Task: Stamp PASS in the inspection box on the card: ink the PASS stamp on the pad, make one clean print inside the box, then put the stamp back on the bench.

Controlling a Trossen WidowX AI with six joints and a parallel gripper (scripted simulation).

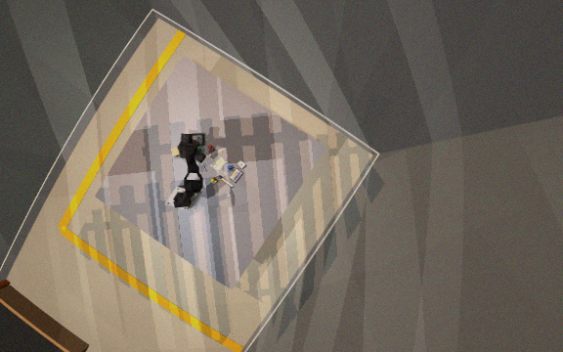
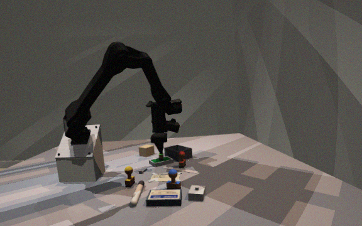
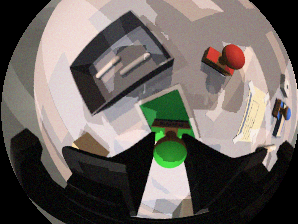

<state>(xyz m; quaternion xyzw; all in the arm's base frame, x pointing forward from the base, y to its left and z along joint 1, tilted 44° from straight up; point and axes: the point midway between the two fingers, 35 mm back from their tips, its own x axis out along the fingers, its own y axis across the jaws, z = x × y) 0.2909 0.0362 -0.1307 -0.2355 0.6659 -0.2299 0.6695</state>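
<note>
Now: the green-knobbed stamp 10 mm below my gripper tip. From my gripper tip the other things lie so: dark tray 70 mm ahead, 70 mm to the left, 40 mm below; then red-knobbed stamp 90 mm ahead, 60 mm to the right, 30 mm below; then green ink pad 40 mm below.
</note>
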